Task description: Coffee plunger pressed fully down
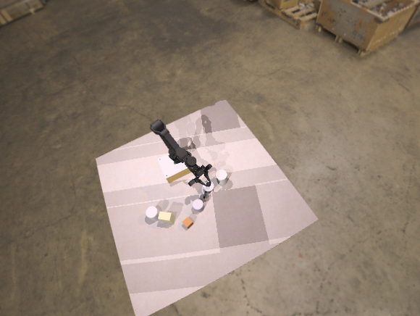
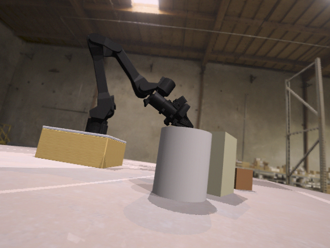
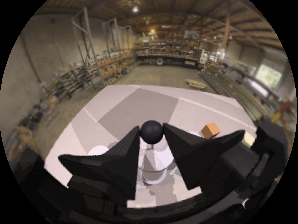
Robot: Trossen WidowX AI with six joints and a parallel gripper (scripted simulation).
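The coffee press is 9 cm below my gripper tip, 2 cm to the right of it and 1 cm behind it. From my gripper tip the other things lie so: cream box: 34 cm to the right, 13 cm below, 7 cm ahead; then orange cube: 22 cm to the right, 16 cm below, 14 cm ahead.
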